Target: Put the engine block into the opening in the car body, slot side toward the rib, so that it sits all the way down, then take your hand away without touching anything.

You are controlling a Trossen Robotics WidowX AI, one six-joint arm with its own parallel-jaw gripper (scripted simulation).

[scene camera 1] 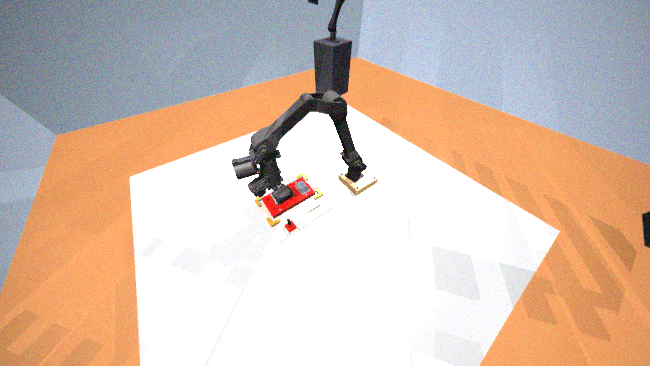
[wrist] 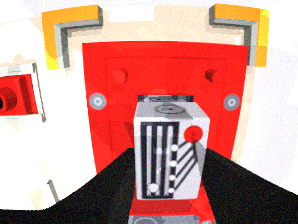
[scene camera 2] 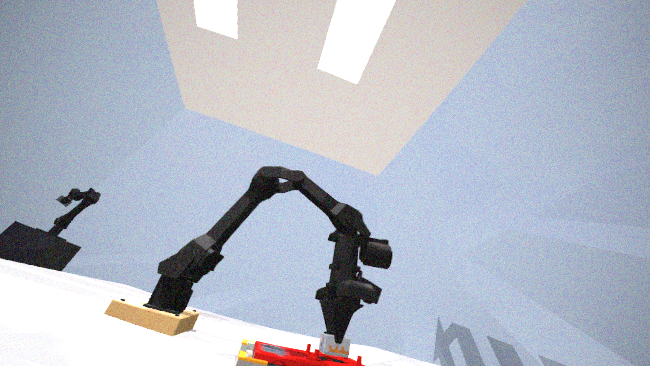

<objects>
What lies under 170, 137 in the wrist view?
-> An engine block.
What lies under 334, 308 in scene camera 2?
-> My gripper.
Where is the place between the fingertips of my gripper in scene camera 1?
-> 278, 195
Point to a red car body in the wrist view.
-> At 117, 74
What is my gripper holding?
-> An engine block.
</objects>
